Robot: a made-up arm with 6 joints. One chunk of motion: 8 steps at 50 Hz.
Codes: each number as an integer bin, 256 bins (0 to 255) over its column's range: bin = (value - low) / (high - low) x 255, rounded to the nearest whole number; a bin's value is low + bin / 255 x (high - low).
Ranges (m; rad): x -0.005..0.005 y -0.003..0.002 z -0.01..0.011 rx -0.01..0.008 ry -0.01..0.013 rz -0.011..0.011
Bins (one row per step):
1: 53 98 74 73 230 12
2: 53 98 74 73 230 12
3: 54 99 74 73 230 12
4: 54 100 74 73 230 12
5: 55 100 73 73 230 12
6: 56 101 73 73 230 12
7: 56 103 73 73 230 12
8: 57 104 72 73 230 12
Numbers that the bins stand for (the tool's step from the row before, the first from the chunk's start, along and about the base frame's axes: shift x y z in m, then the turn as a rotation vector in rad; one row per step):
1: -0.00292 -0.00108 -0.00391 -0.00485 0.01075 -0.00996
2: -0.00292 -0.00108 -0.00391 -0.00485 0.01075 -0.00996
3: -0.00288 -0.00106 -0.00391 -0.00485 0.01075 -0.00996
4: -0.00288 -0.00104 -0.00391 -0.00485 0.01075 -0.00996
5: -0.00284 -0.00104 -0.00399 -0.00485 0.01075 -0.00996
6: -0.00280 -0.00102 -0.00399 -0.00485 0.01075 -0.00996
7: -0.00280 -0.00098 -0.00399 -0.00485 0.01075 -0.00996
8: -0.00276 -0.00096 -0.00407 -0.00485 0.01075 -0.00996

